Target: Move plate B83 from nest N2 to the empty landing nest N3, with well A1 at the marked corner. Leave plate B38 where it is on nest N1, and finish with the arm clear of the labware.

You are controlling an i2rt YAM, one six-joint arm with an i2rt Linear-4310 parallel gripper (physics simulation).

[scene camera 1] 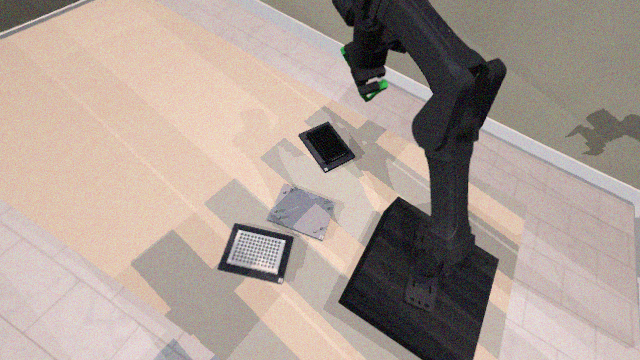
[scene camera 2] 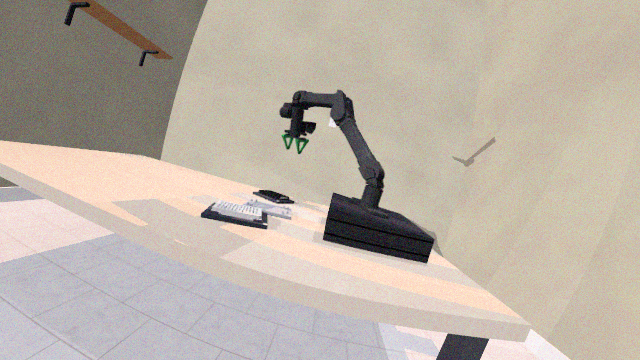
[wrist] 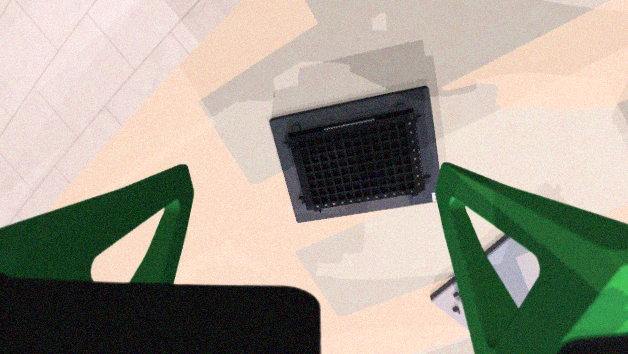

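Observation:
A black well plate (scene camera 1: 326, 142) (scene camera 2: 273, 195) (wrist: 360, 162) sits on a dark nest (scene camera 1: 341, 163) (wrist: 291, 172) at the back. A white well plate (scene camera 1: 257, 251) (scene camera 2: 237, 209) sits on another dark nest (scene camera 1: 250, 276). Between them is the empty grey nest (scene camera 1: 300, 212) (scene camera 2: 277, 209) (wrist: 446, 303), partly hidden by a finger in the wrist view. No plate name is readable. My gripper (scene camera 1: 356, 77) (scene camera 2: 294, 150) (wrist: 314, 177) is open and empty, high above the black plate, which shows between the fingertips, nearer the right one. That fingertip partly covers the nest's white corner tag.
The arm's black base block (scene camera 1: 370, 280) (scene camera 2: 377, 232) stands on the wooden table (scene camera 1: 100, 125) (scene camera 2: 125, 175), beside the nests. A wall shelf (scene camera 2: 120, 27) is at the upper left in scene camera 2. Shadows fall across the table and nests.

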